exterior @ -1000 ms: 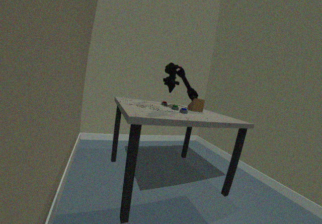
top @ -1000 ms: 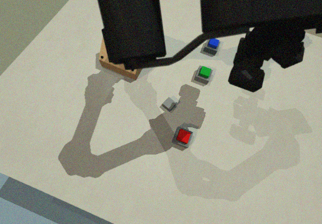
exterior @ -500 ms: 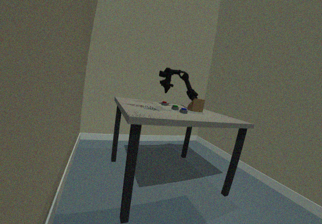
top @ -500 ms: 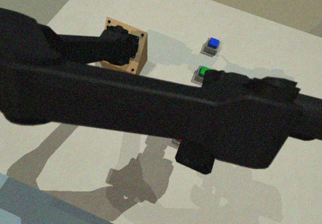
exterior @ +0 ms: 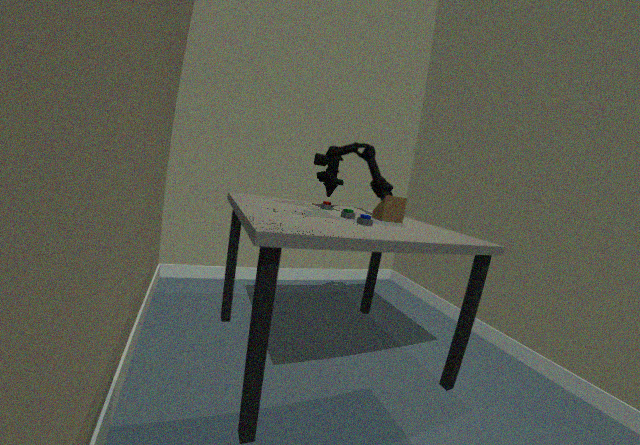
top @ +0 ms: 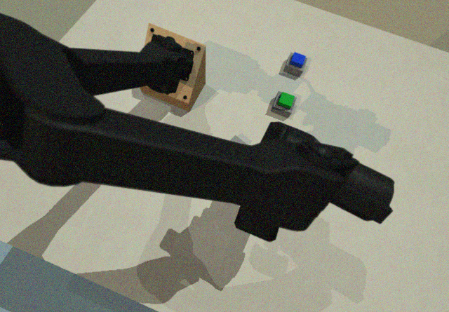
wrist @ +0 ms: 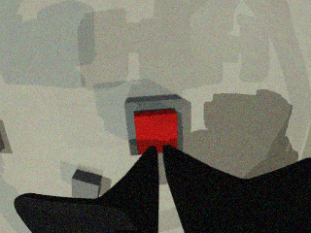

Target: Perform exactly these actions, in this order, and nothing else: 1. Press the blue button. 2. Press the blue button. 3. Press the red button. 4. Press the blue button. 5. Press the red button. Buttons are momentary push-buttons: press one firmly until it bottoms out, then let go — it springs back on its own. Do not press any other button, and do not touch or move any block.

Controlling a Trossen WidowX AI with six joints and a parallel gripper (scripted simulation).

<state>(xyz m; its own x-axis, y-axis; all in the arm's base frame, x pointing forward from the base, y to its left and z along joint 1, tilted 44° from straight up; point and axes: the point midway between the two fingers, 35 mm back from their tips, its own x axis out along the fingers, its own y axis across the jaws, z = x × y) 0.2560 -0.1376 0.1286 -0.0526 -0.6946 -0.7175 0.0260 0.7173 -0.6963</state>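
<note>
The red button lies 3 cm below my gripper tip. Round my gripper tip: small grey block (9 cm to the left, 7 cm behind, 6 cm below); blue button (37 cm to the left, 4 cm below); green button (23 cm to the left, 3 cm below).
</note>
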